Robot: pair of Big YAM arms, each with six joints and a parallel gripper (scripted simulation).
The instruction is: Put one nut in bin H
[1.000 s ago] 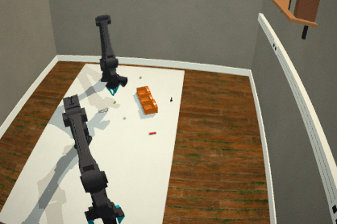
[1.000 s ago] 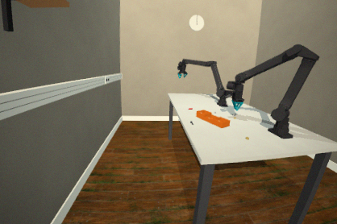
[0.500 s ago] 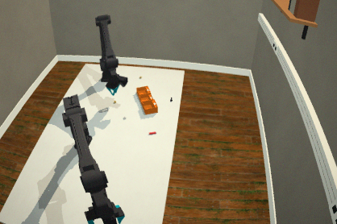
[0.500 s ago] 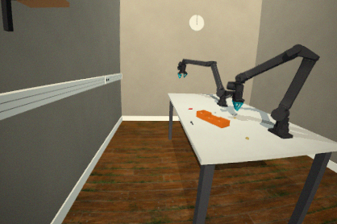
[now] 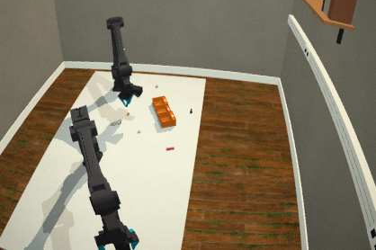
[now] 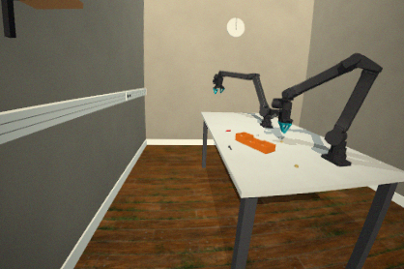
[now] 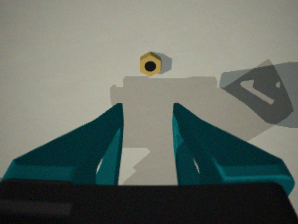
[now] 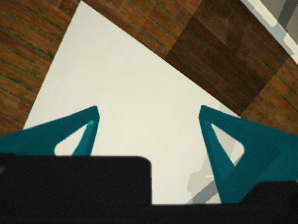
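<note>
Right now the orange bin row is 22 cm ahead of my left hand, 6 cm below it and 2 cm to the left of it.
</note>
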